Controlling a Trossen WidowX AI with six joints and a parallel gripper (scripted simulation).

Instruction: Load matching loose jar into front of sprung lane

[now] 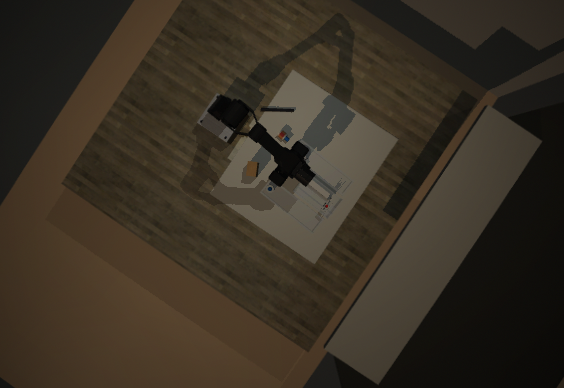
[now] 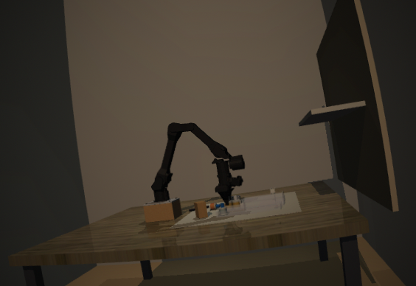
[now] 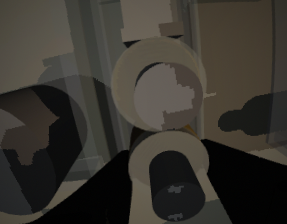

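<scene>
Right now the grey cylinder is 80 mm to the left of my gripper tip and 20 mm ahead of it. Round my gripper tip: wooden block: 110 mm behind, 100 mm to the right, 10 mm above; thin dark bar: 170 mm to the left, 170 mm behind, 20 mm below; clear lane: 150 mm ahead, 30 mm to the right, 10 mm below.
</scene>
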